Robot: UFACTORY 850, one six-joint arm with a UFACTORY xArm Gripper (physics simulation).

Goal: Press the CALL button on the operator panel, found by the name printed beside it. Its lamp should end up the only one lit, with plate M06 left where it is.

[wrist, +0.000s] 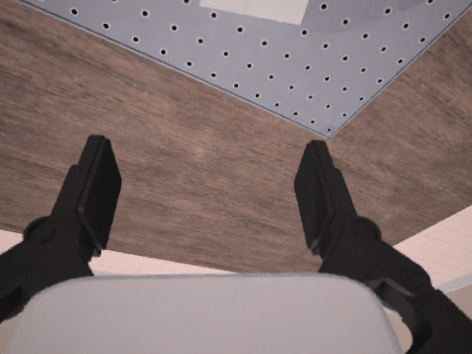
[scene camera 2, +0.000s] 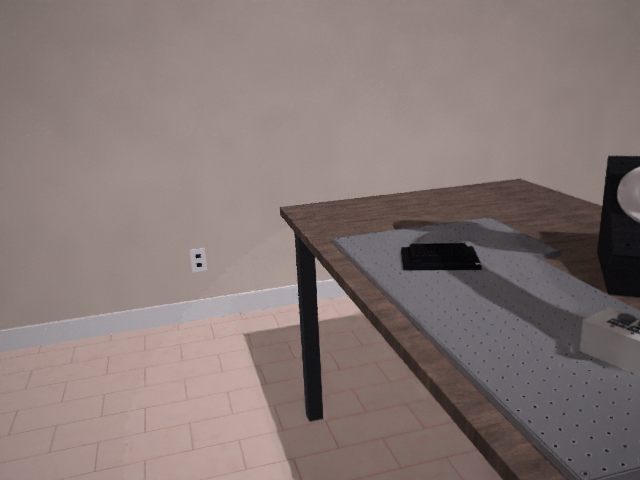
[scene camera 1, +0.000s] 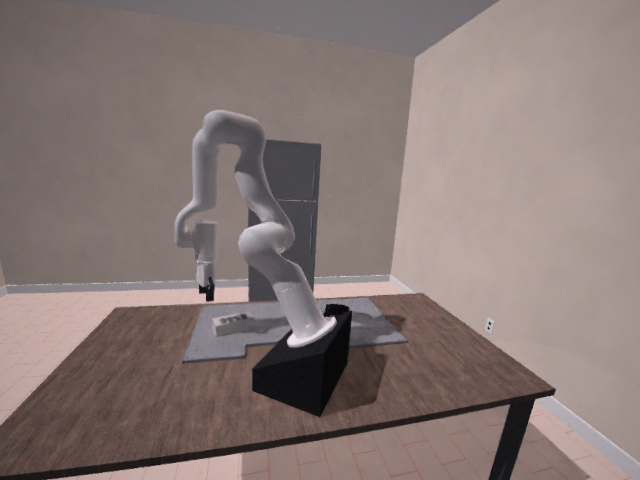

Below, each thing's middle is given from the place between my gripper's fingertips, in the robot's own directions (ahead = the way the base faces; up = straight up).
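White operator panel (scene camera 1: pixel 219 329): 3 cm ahead of my hand, 10 cm to the right of it, 14 cm below it.
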